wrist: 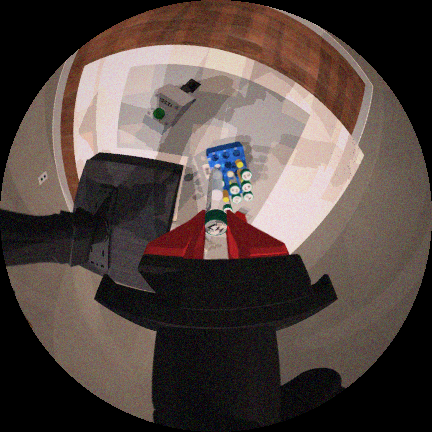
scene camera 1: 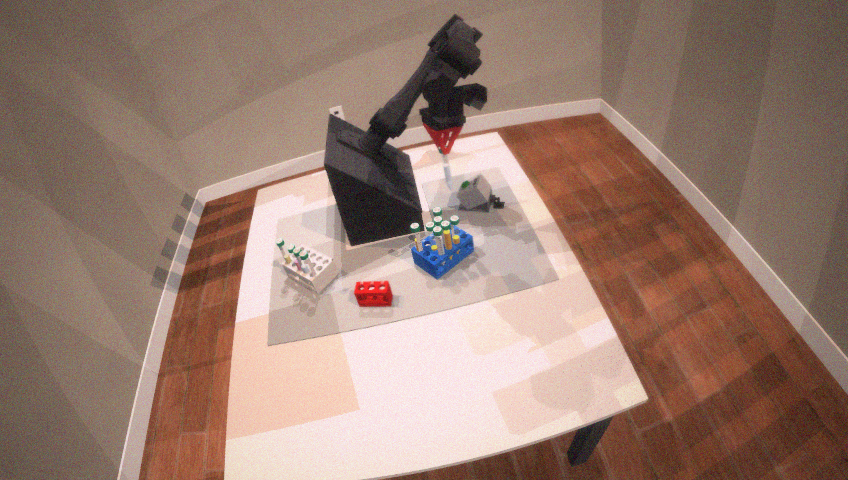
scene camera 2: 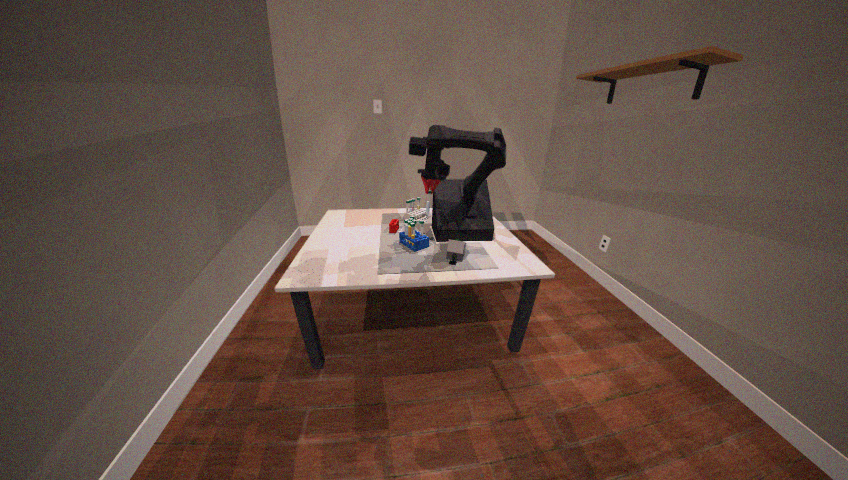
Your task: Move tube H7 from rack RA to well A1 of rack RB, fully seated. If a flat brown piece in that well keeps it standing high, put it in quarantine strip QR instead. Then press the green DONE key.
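Where they show: gripper, between the fingertips: (wrist: 215,215) (scene camera 1: 444,152) (scene camera 2: 429,193); arm's base, origin of its link: (wrist: 100,228) (scene camera 1: 365,150) (scene camera 2: 467,199).
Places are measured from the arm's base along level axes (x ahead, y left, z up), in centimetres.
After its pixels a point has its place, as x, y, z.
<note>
My gripper (scene camera 1: 444,151) @(23.1, 18.9, 8.0) (scene camera 2: 429,191) @(23.1, 18.9, 8.0) (wrist: 215,215) @(23.1, 18.9, 8.0) is shut on tube H7 (scene camera 1: 447,171) @(24.2, 18.8, 3.3) (scene camera 2: 427,208) @(23.7, 19.6, 1.5) (wrist: 216,228) @(23.2, 18.7, 9.4), a clear tube with a green-rimmed white cap. The tube hangs roughly upright, high above the mat, behind the blue rack and near the key box. The blue rack (scene camera 1: 426,267) @(33.2, 9.5, -16.5) (scene camera 2: 414,244) @(29.4, 21.8, -14.8) (wrist: 224,148) @(25.8, 20.0, -13.8), apparently RA, holds several capped tubes. The white rack (scene camera 1: 325,277) @(30.0, -15.9, -15.9), apparently RB, holds several tubes on its left side. The red strip (scene camera 1: 373,295) @(40.7, -3.7, -14.2) (scene camera 2: 393,226) @(39.1, -0.1, -14.6), apparently QR, has empty wells. The green key (scene camera 1: 465,184) @(10.6, 24.9, -11.4) (wrist: 159,113) @(10.5, 24.9, -11.2) is untouched. Well A1's label and inside cannot be made out.
The grey key box (scene camera 1: 474,197) @(14.5, 26.3, -13.4) (scene camera 2: 456,249) @(12.0, 30.6, -13.4) (wrist: 172,98) @(12.5, 28.4, -10.3) stands at the mat's back right in scene camera 1, with a small black part beside it. The black arm base (scene camera 1: 374,205) @(17.4, 0.0, -6.9) (scene camera 2: 462,224) @(4.5, 9.8, -10.1) (wrist: 140,200) @(10.0, 6.1, -6.4) stands behind the racks. The red strip lies between and in front of both racks.
</note>
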